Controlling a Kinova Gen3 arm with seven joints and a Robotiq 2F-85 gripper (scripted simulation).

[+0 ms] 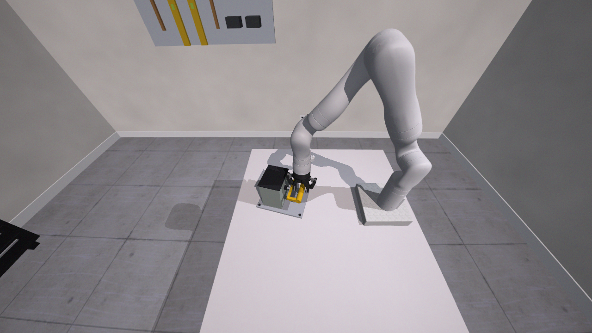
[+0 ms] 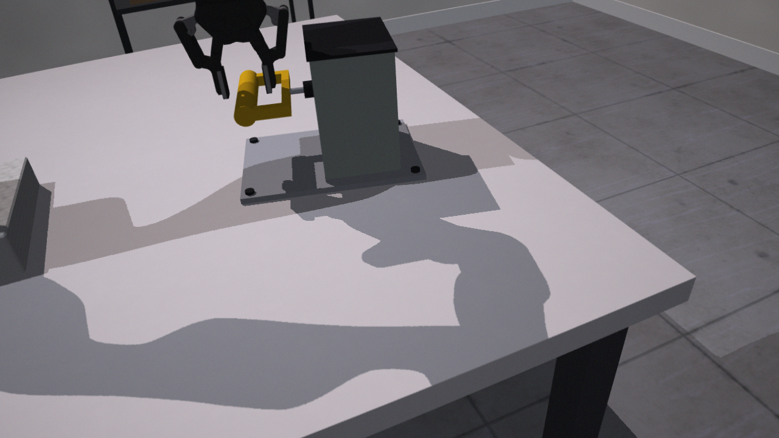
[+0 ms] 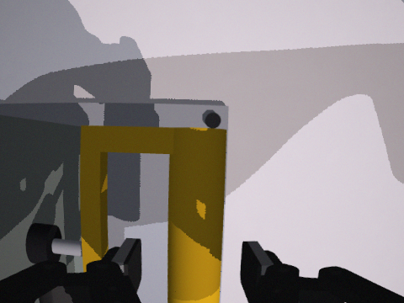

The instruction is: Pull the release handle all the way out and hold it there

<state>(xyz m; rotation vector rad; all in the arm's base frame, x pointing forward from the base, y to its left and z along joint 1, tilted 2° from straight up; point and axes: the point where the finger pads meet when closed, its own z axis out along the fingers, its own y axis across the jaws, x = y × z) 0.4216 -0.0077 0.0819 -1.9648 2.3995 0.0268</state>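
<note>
Now: hand 5 cm short of the grip, 2 cm above it and 1 cm to the left of it.
</note>
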